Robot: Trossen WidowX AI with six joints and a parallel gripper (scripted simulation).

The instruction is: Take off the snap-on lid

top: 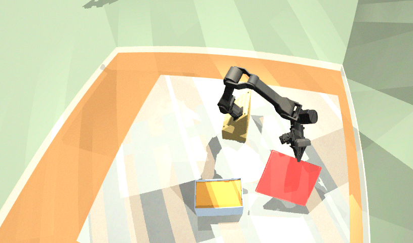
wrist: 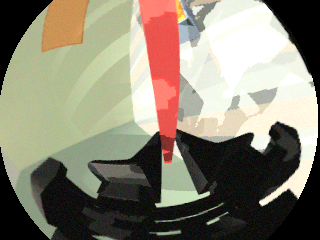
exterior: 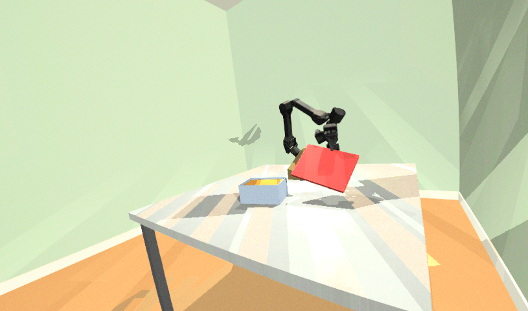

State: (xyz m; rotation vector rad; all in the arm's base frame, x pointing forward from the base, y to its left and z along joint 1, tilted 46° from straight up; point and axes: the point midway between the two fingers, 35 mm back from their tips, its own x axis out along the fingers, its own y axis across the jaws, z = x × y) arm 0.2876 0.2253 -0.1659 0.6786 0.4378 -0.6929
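The red lid is 6 cm ahead of my gripper tip, 5 cm below it and 3 cm to the right of it. Also, from my gripper tip: storage box: 33 cm to the right, 16 cm below, 11 cm ahead.
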